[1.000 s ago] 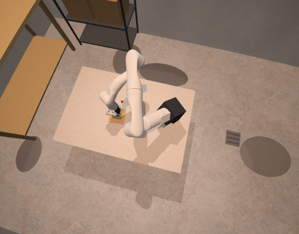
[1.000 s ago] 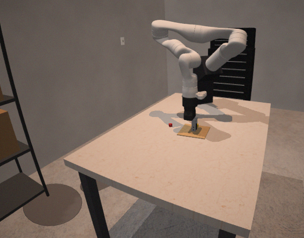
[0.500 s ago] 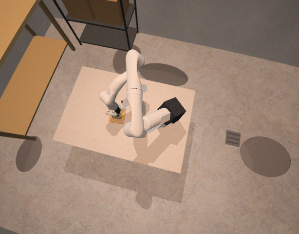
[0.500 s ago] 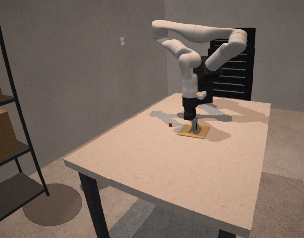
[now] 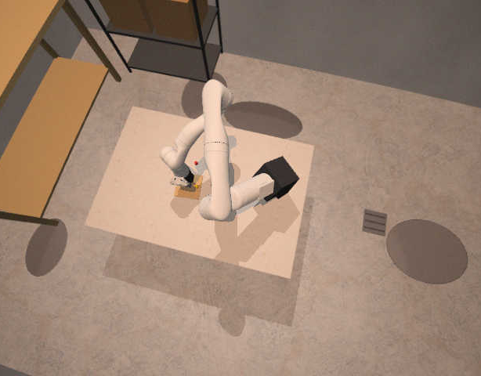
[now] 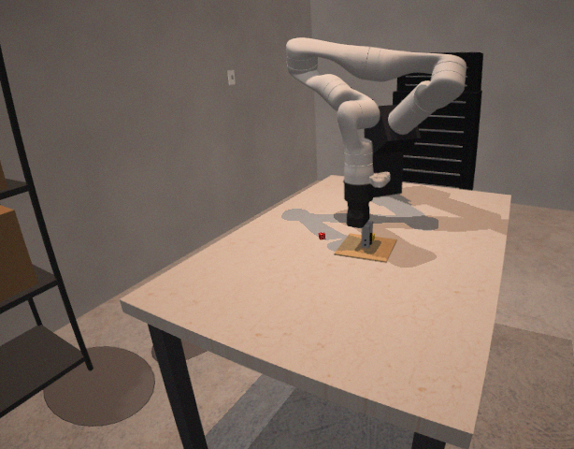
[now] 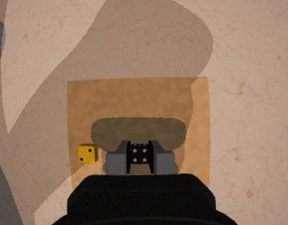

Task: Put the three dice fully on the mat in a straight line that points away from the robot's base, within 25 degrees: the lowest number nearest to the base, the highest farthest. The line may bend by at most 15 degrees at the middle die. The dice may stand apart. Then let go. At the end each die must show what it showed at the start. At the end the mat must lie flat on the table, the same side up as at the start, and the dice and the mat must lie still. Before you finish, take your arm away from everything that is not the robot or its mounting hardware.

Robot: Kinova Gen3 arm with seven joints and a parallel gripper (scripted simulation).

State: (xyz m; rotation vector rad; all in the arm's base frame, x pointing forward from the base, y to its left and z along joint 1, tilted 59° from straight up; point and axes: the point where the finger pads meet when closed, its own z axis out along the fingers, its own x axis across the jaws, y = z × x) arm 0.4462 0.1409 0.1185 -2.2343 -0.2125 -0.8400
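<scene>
My gripper is now 1 cm above the black die. Round my hand: tan mat 2 cm below; then yellow die 4 cm behind, 2 cm to the right, 1 cm below; then red die 5 cm ahead, 13 cm to the right, 2 cm below.
</scene>
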